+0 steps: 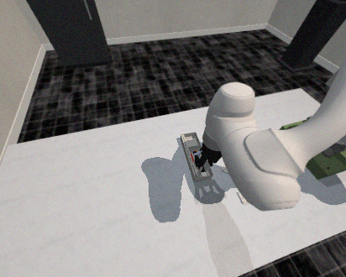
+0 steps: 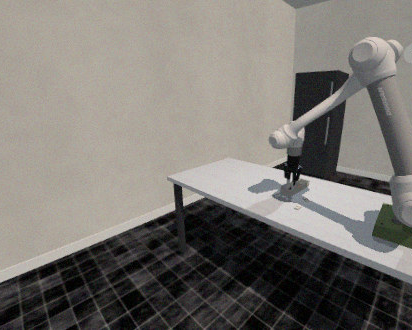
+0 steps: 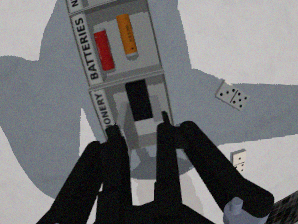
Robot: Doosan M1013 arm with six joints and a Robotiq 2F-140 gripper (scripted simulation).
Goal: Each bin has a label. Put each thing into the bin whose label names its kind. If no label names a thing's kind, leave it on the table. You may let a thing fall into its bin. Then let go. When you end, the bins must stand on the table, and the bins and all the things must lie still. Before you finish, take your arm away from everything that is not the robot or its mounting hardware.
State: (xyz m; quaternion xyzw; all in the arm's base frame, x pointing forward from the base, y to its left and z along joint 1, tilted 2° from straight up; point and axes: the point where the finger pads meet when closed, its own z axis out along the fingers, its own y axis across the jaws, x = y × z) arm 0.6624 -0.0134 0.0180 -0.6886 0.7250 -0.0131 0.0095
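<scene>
The small black piece is 4 cm below my hand and 1 cm to the left of it. The rest, counted from my hand: grey piece 5 cm below; red battery 8 cm to the right, 5 cm below, 2 cm ahead; grey bin tray 8 cm to the right, 4 cm below.
</scene>
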